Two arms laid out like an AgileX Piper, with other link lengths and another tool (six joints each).
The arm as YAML. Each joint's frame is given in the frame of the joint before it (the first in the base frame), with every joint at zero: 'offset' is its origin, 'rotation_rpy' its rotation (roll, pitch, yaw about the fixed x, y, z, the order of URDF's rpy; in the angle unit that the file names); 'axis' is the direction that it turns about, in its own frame. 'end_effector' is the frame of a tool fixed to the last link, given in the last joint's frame.
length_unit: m
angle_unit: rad
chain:
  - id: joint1
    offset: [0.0, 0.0, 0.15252]
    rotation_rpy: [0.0, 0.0, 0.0]
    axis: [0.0, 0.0, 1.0]
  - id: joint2
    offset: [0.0, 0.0, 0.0]
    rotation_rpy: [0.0, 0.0, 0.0]
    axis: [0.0, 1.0, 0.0]
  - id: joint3
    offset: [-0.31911, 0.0, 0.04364]
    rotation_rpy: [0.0, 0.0, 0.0]
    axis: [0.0, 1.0, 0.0]
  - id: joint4
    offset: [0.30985, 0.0, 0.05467]
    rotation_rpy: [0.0, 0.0, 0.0]
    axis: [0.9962, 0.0, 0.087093]
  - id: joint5
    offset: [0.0, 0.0, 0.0]
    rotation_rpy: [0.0, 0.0, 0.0]
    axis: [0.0, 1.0, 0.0]
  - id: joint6
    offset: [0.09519, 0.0, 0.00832]
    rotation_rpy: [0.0, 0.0, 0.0]
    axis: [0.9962, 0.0, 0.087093]
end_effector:
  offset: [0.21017, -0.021, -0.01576]
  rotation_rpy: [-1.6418, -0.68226, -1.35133]
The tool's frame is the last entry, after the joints.
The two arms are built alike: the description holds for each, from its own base.
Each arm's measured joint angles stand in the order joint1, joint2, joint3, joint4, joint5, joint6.
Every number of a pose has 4 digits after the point. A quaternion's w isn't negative.
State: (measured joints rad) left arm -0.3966 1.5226 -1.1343 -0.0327 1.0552 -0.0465; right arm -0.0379 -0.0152 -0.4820 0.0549 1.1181 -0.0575
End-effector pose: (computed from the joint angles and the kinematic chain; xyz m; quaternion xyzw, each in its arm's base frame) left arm 0.3275 -0.1715 0.1039 -0.8198 0.5678 -0.0157 0.0733; right arm 0.1713 -0.0136 0.2038 -0.8332 0.3378 -0.3549 0.2565
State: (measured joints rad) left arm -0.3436 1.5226 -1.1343 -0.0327 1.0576 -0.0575; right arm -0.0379 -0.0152 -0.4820 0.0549 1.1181 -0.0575
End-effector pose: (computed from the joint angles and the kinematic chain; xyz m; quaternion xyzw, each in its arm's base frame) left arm 0.3355 -0.1541 0.1039 -0.8375 0.5415 -0.0123 0.0723; right arm 0.1713 -0.0136 0.2038 -0.8332 0.3378 -0.3549 0.2565
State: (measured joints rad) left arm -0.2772 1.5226 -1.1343 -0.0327 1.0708 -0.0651; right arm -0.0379 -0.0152 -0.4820 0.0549 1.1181 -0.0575
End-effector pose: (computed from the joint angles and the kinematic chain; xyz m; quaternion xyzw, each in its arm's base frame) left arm 0.3413 -0.1308 0.1035 -0.8568 0.5109 -0.0034 0.0702; right arm 0.1713 -0.0136 0.2038 -0.8332 0.3378 -0.3549 0.2565
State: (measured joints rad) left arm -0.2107 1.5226 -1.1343 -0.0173 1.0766 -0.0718; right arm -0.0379 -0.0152 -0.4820 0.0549 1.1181 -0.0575
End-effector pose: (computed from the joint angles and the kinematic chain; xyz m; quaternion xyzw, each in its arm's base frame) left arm 0.3483 -0.1034 0.1029 -0.8732 0.4814 0.0037 0.0758; right arm 0.1713 -0.0136 0.2038 -0.8332 0.3378 -0.3549 0.2565
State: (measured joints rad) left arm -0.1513 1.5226 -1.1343 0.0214 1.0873 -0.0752; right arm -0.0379 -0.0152 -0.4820 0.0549 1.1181 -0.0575
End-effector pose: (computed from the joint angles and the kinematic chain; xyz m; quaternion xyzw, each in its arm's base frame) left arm 0.3521 -0.0713 0.1018 -0.8837 0.4589 0.0165 0.0911; right arm 0.1713 -0.0136 0.2038 -0.8332 0.3378 -0.3549 0.2565
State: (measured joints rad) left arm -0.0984 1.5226 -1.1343 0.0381 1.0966 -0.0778; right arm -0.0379 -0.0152 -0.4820 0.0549 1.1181 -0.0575
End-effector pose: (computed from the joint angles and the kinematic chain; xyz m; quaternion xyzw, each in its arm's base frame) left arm 0.3530 -0.0476 0.1014 -0.8942 0.4365 0.0258 0.0964; right arm 0.1713 -0.0136 0.2038 -0.8332 0.3378 -0.3549 0.2565
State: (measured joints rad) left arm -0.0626 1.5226 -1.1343 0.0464 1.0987 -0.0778; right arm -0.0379 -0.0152 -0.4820 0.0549 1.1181 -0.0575
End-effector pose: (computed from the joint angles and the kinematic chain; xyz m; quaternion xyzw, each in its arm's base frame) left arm 0.3540 -0.0325 0.1013 -0.9009 0.4214 0.0298 0.0992; right arm 0.1713 -0.0136 0.2038 -0.8332 0.3378 -0.3549 0.2565
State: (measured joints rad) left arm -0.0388 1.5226 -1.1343 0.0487 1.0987 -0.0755; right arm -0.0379 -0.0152 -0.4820 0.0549 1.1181 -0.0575
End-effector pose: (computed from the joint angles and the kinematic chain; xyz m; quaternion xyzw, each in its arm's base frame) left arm 0.3546 -0.0234 0.1013 -0.9051 0.4120 0.0314 0.1001; right arm 0.1713 -0.0136 0.2038 -0.8332 0.3378 -0.3549 0.2565
